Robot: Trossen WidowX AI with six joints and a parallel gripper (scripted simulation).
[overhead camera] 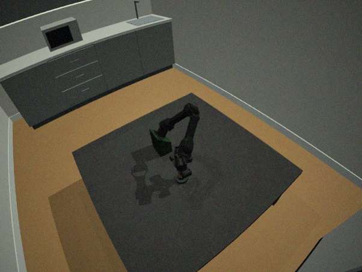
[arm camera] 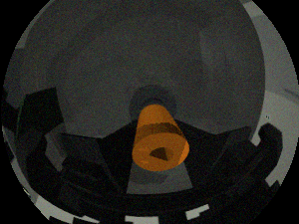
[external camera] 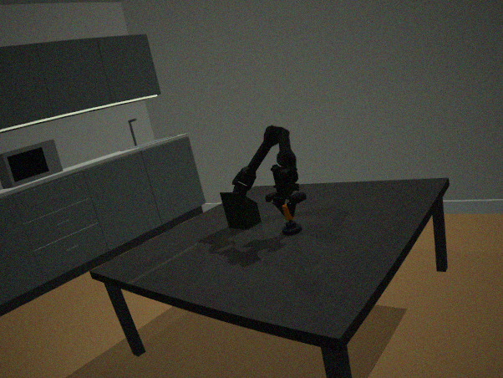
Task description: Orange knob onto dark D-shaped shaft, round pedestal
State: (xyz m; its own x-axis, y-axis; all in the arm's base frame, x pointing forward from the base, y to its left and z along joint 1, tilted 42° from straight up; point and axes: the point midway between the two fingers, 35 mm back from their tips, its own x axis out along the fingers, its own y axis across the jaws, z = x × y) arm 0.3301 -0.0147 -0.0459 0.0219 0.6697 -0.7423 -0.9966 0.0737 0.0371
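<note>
My gripper tip is 20 mm below the orange knob. From my gripper tip the other things lie so: dark round pedestal (40 mm below).
</note>
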